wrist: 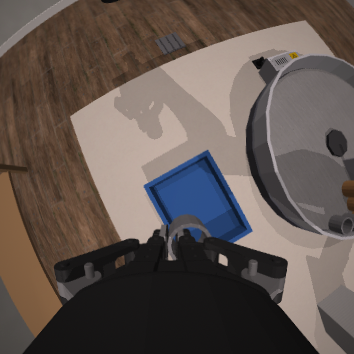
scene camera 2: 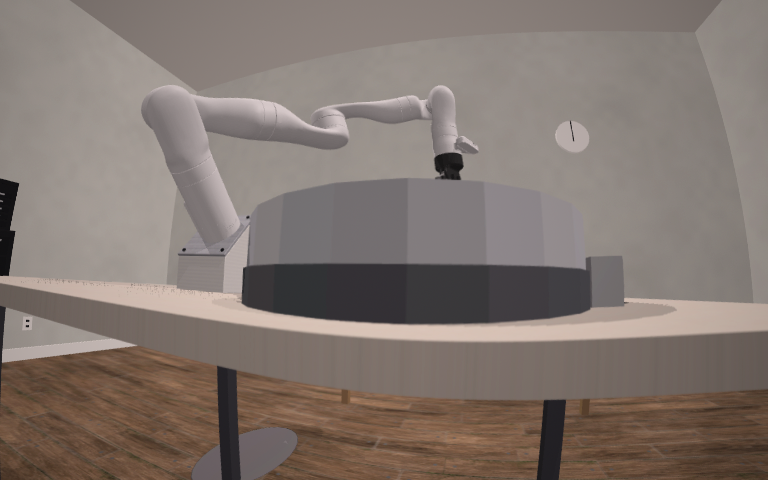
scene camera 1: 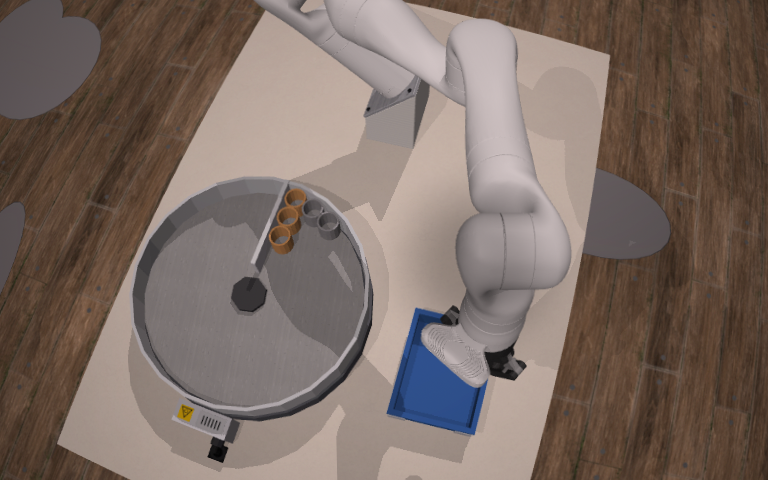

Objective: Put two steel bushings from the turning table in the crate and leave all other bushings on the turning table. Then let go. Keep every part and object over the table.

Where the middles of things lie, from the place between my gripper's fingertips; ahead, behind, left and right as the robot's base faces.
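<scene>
You'd find the blue crate [scene camera 1: 426,391] 1 cm behind my hand and 4 cm to the right of it, and it's 18 cm below my hand.
</scene>
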